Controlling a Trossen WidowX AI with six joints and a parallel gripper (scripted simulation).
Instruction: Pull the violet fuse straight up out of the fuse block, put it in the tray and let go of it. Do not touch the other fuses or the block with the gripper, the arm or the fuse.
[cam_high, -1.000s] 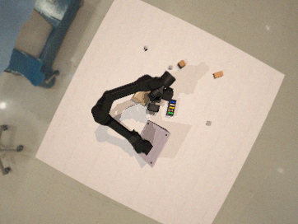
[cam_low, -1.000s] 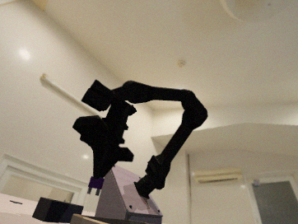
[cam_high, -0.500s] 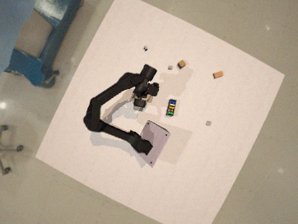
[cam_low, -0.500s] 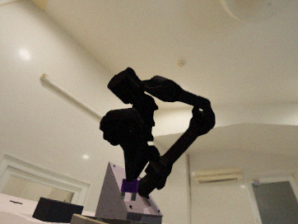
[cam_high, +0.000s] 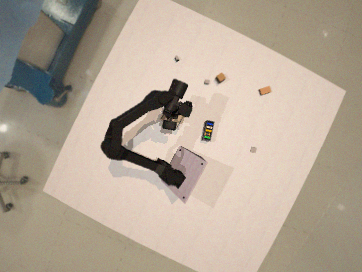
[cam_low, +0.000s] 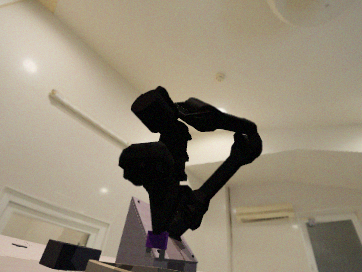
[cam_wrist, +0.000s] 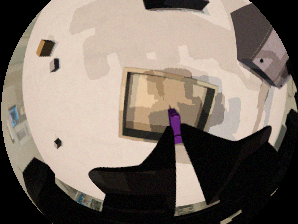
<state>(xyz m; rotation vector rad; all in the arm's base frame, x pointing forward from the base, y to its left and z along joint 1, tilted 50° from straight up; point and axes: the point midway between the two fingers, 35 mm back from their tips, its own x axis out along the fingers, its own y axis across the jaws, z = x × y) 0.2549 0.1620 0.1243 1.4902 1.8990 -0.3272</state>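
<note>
Right now the violet fuse is 1 cm below my gripper tip. From my gripper tip the other things lie so: tan tray (7 cm below).
</note>
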